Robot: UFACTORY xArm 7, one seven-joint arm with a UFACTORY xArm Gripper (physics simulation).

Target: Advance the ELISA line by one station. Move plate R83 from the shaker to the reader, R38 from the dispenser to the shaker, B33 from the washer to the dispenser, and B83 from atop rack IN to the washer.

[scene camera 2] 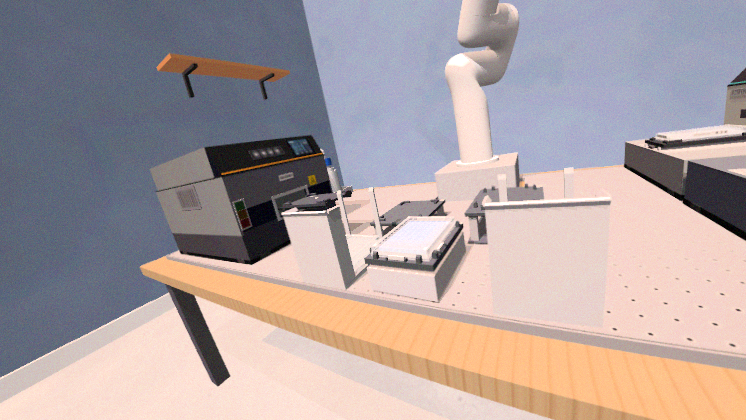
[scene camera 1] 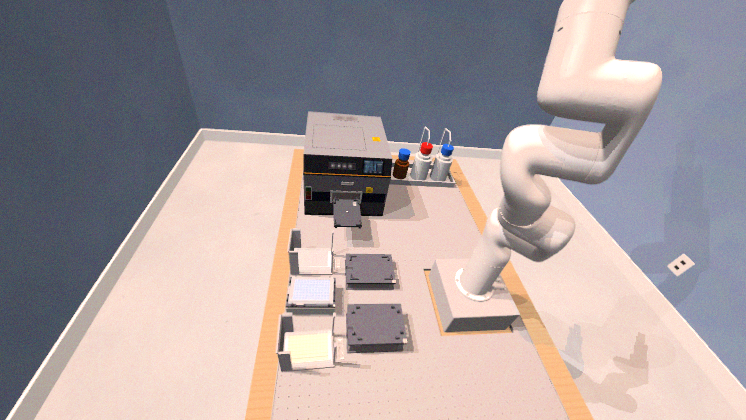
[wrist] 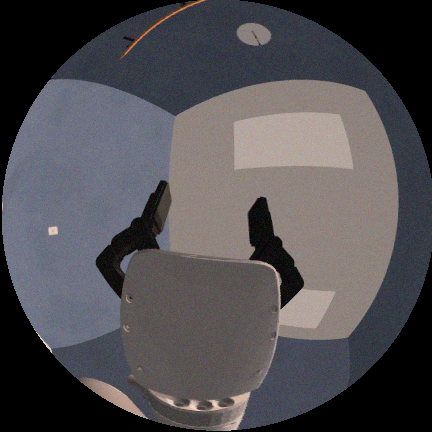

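Seen in the pictures: gripper, fingertip midpoint: point(wrist: 212, 196); arm's base, link origin: point(scene camera 2: 477, 162) point(scene camera 1: 473, 284).
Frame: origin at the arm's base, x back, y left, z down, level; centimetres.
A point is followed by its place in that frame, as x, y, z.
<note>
My gripper point(wrist: 212, 196) @[-8.3, -21.3, -107.2] is open and empty, facing the ceiling and a blue wall; it is outside both scene views. A pale-blue-topped plate point(scene camera 1: 311, 290) @[-50.3, 10.0, 1.8] point(scene camera 2: 415, 237) @[-52.5, 10.7, 1.9] sits on a low dark-edged nest between two upright-walled holders. The nearer holder point(scene camera 1: 284, 346) point(scene camera 2: 548, 255) contains a cream-yellow surface point(scene camera 1: 308, 348) @[-47.3, 25.4, 5.2], and the farther holder point(scene camera 1: 294, 247) point(scene camera 2: 318, 245) a white one. A black-and-grey instrument point(scene camera 1: 344, 169) @[-48.4, -31.7, -13.9] point(scene camera 2: 271, 182) @[-51.6, -30.1, -7.7] has its bare dark tray point(scene camera 1: 347, 213) @[-44.7, -21.6, -1.7] out. A whitish plate point(scene camera 2: 696, 134) @[3.3, 45.8, -1.4] rests on a device at the far right. Plate labels are not readable.
Two bare dark platforms point(scene camera 1: 370, 269) @[-33.4, -3.0, 4.6] point(scene camera 1: 374, 324) @[-30.5, 17.1, 2.8] stand between the holders and the arm's base point(scene camera 1: 472, 313) @[-1.9, 10.5, 0.0] point(scene camera 2: 477, 174) @[-9.6, 3.4, 1.9]. Capped bottles point(scene camera 1: 421, 165) @[-15.4, -63.7, -1.0] stand in a tray beside the instrument. A wall shelf point(scene camera 2: 224, 67) hangs above it. Grey devices point(scene camera 2: 717, 190) @[-22.1, 43.8, 3.9] stand at the right.
</note>
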